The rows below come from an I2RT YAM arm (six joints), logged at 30 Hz.
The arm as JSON. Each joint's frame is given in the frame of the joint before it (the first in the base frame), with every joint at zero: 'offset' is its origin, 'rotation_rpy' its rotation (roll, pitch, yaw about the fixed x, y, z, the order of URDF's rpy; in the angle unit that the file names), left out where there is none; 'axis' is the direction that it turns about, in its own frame. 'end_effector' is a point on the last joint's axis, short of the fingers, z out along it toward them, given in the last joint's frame.
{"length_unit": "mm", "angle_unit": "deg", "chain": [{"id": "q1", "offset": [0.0, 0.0, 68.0], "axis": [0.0, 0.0, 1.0]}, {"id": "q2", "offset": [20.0, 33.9, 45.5], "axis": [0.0, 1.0, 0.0]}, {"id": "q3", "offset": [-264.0, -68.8, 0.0], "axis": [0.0, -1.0, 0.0]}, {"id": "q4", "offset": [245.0, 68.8, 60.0], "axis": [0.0, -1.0, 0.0]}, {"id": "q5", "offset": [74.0, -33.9, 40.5], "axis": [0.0, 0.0, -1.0]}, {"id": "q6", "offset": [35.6, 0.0, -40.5], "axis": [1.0, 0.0, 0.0]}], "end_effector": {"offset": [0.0, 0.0, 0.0], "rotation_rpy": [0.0, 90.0, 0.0]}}
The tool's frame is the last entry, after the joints.
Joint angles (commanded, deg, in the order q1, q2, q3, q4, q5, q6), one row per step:
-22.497, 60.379, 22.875, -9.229, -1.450, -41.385
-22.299, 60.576, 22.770, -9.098, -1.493, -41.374
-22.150, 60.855, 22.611, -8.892, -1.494, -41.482
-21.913, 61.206, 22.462, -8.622, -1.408, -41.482
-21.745, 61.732, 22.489, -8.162, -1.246, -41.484
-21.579, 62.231, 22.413, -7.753, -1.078, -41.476
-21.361, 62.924, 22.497, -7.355, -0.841, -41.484
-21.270, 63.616, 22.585, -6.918, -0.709, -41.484
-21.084, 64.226, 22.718, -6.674, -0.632, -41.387
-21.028, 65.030, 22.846, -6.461, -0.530, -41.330
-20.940, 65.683, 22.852, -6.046, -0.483, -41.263
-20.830, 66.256, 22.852, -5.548, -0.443, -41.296
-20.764, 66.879, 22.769, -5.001, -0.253, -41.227
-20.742, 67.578, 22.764, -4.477, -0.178, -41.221
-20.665, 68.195, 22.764, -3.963, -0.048, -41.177
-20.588, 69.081, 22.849, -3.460, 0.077, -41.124
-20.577, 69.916, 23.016, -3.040, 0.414, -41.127
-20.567, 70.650, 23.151, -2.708, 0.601, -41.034
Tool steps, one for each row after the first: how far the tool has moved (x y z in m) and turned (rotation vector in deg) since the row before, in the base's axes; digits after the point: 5 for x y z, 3 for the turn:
0.00028, 0.00065, -0.00099, 0.101, 0.144, 0.219
0.00019, 0.00047, -0.00143, 0.019, 0.240, 0.229
0.00044, 0.00064, -0.00152, 0.028, 0.237, 0.179
0.00123, 0.00002, -0.00088, -0.097, 0.081, 0.060
0.00082, 0.00018, -0.00142, -0.049, 0.198, 0.047
0.00147, 0.00007, -0.00121, -0.091, 0.262, 0.064
0.00139, -0.00029, -0.00115, -0.030, 0.191, 0.002
0.00136, 0.00012, -0.00093, 0.092, 0.216, 0.062
0.00125, -0.00034, -0.00163, 0.131, 0.446, -0.054
0.00106, -0.00010, -0.00154, 0.092, 0.214, 0.007
0.00113, -0.00004, -0.00122, -0.022, 0.088, 0.109
0.00084, -0.00019, -0.00175, -0.035, 0.184, -0.111
0.00107, -0.00037, -0.00164, 0.014, 0.187, -0.032
0.00107, -0.00019, -0.00138, -0.029, 0.121, -0.041
0.00147, -0.00034, -0.00187, 0.048, 0.300, -0.044
0.00148, -0.00074, -0.00143, -0.156, 0.323, -0.204
0.00123, -0.00054, -0.00139, 0.015, 0.279, -0.181

